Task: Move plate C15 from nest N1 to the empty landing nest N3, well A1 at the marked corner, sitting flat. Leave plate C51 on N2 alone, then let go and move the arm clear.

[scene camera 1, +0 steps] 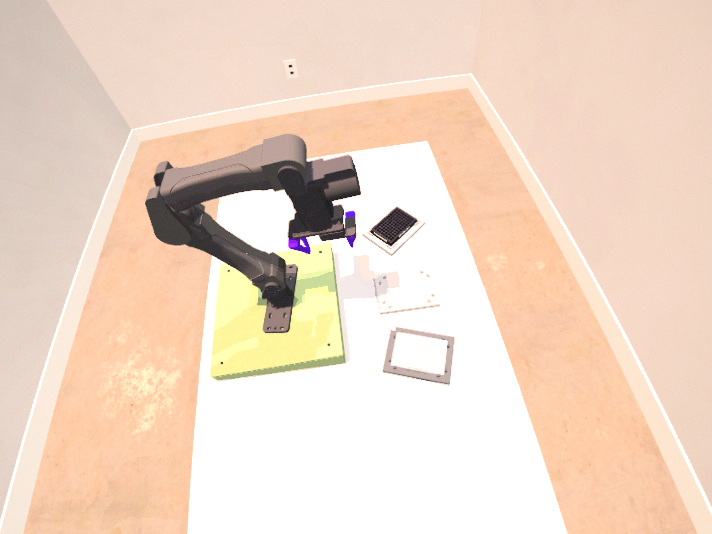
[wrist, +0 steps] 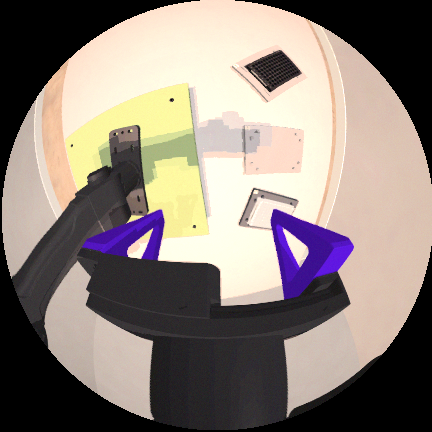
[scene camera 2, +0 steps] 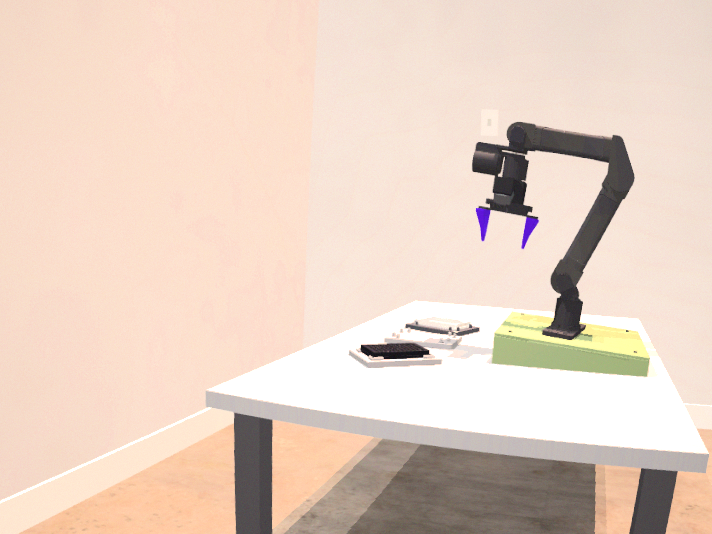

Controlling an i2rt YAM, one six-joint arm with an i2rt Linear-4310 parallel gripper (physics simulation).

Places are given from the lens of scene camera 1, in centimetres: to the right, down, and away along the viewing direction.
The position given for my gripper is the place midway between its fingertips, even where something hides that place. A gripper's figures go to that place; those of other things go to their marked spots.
my gripper (scene camera 1: 331, 248): -6, -4, 78
black well plate (scene camera 1: 393, 226): 12, -12, 108
